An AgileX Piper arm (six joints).
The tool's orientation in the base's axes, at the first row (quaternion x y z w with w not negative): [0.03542, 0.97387, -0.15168, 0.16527]
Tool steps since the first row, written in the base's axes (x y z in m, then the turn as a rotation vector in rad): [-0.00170, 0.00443, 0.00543, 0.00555, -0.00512, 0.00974]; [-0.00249, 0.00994, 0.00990, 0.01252, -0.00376, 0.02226]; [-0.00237, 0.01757, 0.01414, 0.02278, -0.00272, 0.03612]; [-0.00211, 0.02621, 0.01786, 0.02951, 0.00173, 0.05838]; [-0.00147, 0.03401, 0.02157, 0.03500, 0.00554, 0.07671]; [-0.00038, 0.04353, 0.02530, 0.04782, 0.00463, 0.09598]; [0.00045, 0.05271, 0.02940, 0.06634, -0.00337, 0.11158]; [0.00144, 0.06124, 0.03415, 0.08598, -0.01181, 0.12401]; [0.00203, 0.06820, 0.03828, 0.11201, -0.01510, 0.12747]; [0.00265, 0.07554, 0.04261, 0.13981, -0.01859, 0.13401]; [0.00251, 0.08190, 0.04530, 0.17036, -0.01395, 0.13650]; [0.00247, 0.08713, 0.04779, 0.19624, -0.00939, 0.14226]
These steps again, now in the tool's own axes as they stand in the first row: [-0.00012, 0.00247, -0.00677, -0.00857, -0.00697, -0.00546]; [-0.00076, 0.00635, -0.01273, -0.01928, -0.00840, -0.01497]; [-0.00214, 0.01242, -0.01885, -0.03354, -0.01012, -0.02456]; [-0.00346, 0.01962, -0.02477, -0.04721, -0.01140, -0.04385]; [-0.00515, 0.02606, -0.03030, -0.05841, -0.01232, -0.05980]; [-0.00724, 0.03419, -0.03624, -0.07693, -0.01713, -0.07286]; [-0.00921, 0.04186, -0.04249, -0.09973, -0.02696, -0.07867]; [-0.01156, 0.04875, -0.04907, -0.12254, -0.03618, -0.08115]; [-0.01336, 0.05427, -0.05474, -0.14830, -0.03719, -0.07515]; [-0.01525, 0.06010, -0.06070, -0.17675, -0.03906, -0.07131]; [-0.01589, 0.06537, -0.06511, -0.20630, -0.03171, -0.06547]; [-0.01658, 0.06964, -0.06897, -0.23253, -0.02592, -0.06400]
